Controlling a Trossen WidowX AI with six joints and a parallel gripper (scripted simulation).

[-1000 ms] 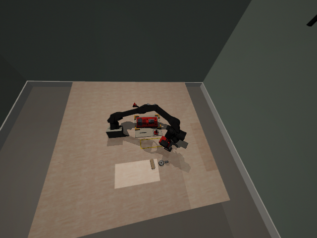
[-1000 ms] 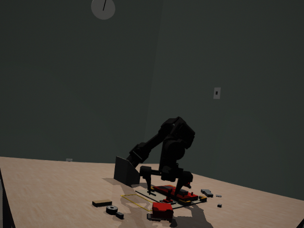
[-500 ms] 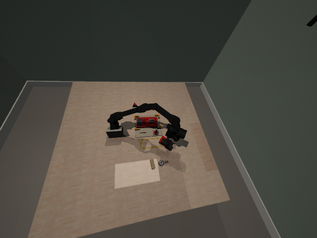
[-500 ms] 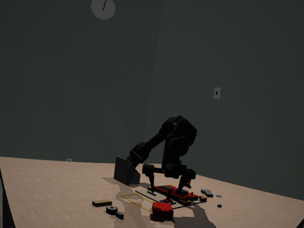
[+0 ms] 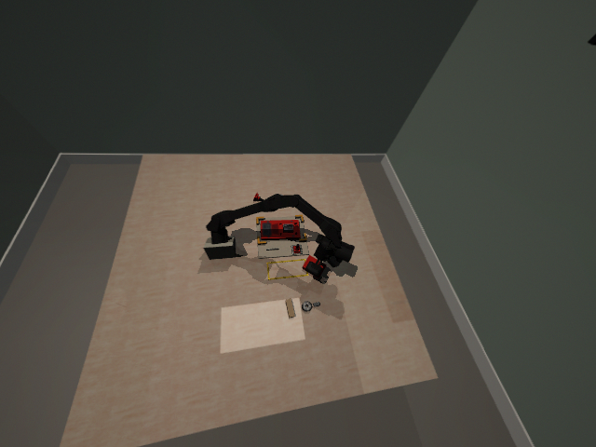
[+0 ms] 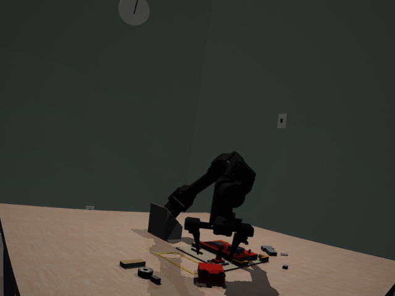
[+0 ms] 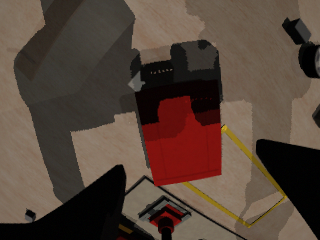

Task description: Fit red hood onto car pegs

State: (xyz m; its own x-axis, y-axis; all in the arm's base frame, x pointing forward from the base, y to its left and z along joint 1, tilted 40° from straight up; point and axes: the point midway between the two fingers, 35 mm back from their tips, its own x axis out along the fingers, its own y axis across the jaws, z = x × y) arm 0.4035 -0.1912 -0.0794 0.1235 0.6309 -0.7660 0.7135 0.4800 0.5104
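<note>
Now: gripper tip 5 cm above the red hood. The rest, counted from my gripper tip: wooden block: 17 cm behind, 15 cm to the right, 6 cm below; then small grey block: 5 cm behind, 17 cm to the right, 6 cm below.
</note>
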